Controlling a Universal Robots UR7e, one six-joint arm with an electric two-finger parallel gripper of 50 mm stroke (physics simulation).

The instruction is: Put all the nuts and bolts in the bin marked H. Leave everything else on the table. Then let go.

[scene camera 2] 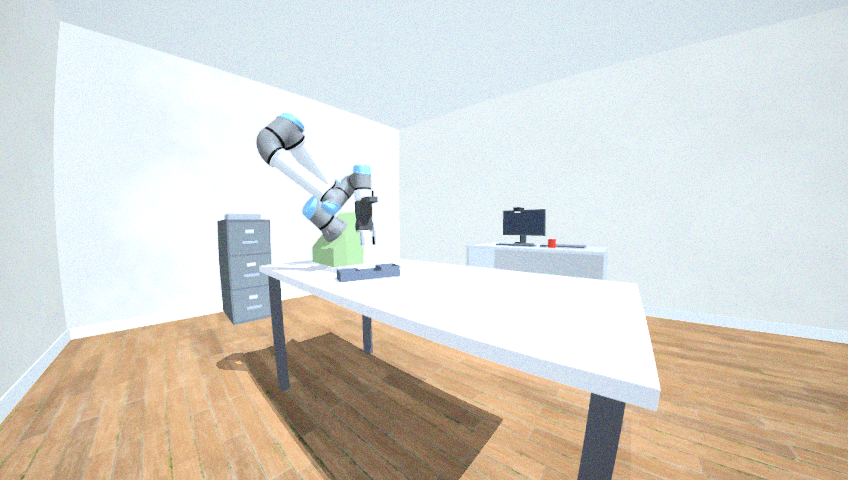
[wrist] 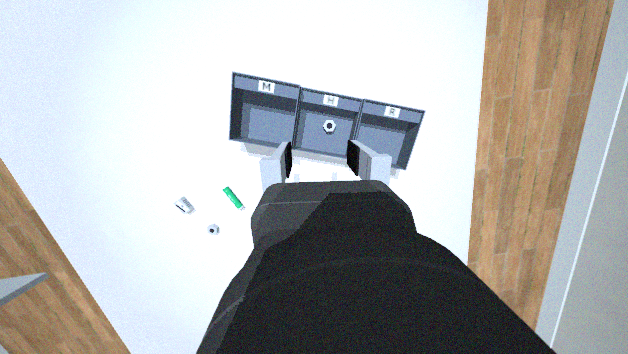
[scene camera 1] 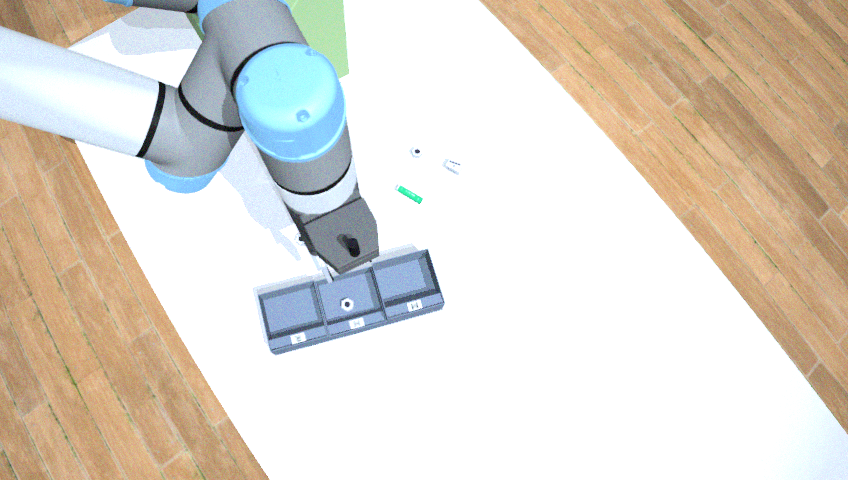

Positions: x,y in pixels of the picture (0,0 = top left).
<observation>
three-compartment bin tray: scene camera 2 387,270; wrist; scene camera 1
same spot on three-compartment bin tray: (wrist: 265,112) = (scene camera 1: 411,289)
</observation>
